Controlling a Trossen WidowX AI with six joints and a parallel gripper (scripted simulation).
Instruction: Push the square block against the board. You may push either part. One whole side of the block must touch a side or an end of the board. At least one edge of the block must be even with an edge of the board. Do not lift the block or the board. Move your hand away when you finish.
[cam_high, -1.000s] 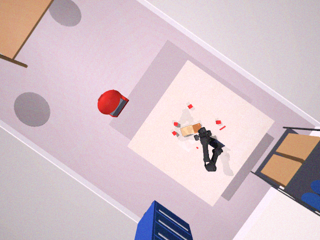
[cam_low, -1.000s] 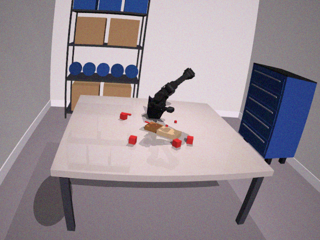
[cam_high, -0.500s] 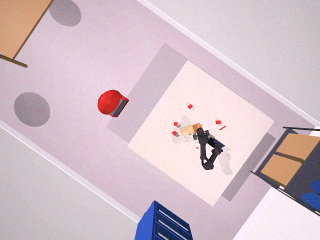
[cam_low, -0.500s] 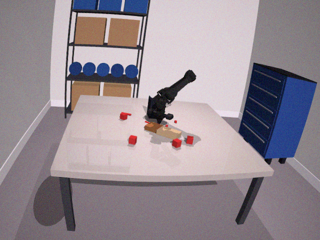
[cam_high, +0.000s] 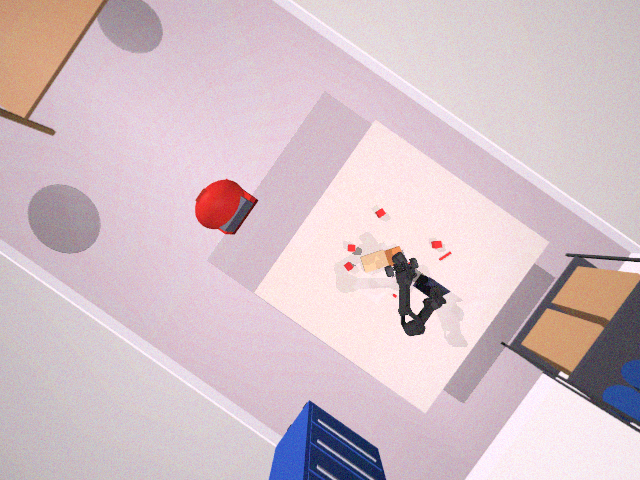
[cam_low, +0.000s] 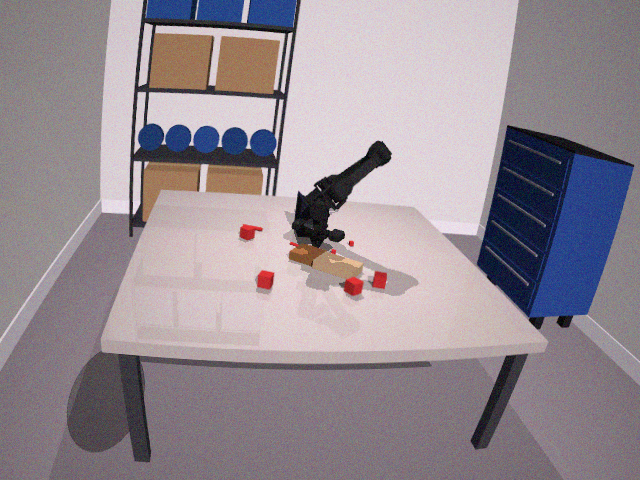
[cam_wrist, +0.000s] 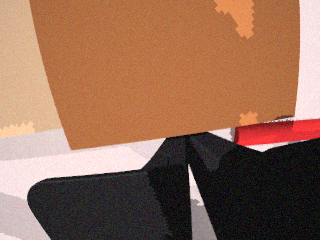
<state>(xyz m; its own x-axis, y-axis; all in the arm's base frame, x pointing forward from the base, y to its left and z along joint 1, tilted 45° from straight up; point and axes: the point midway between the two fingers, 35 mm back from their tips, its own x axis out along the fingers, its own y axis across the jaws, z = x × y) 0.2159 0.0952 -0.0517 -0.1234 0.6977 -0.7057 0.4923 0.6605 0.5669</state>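
Right now the orange square block is 50 mm ahead of my gripper tip, 30 mm to the right of it and 10 mm above it. Also, from my gripper tip: pale tan board 120 mm ahead, 70 mm to the left, 10 mm above.
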